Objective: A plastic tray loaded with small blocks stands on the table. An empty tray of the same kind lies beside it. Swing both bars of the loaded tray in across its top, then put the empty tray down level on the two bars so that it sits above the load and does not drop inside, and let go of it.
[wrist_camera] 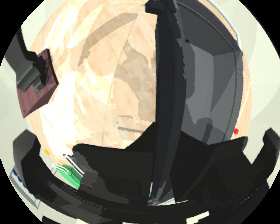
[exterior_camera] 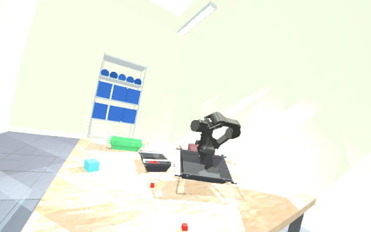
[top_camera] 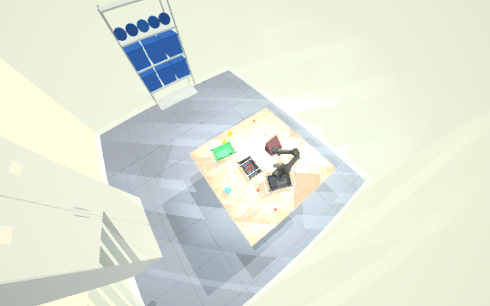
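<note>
The dark tray is 4 cm ahead of my gripper tip, 6 cm to the left of it and 1 cm above it. Round my gripper tip: cyan cube (48 cm ahead, 26 cm to the right, 10 cm below).
</note>
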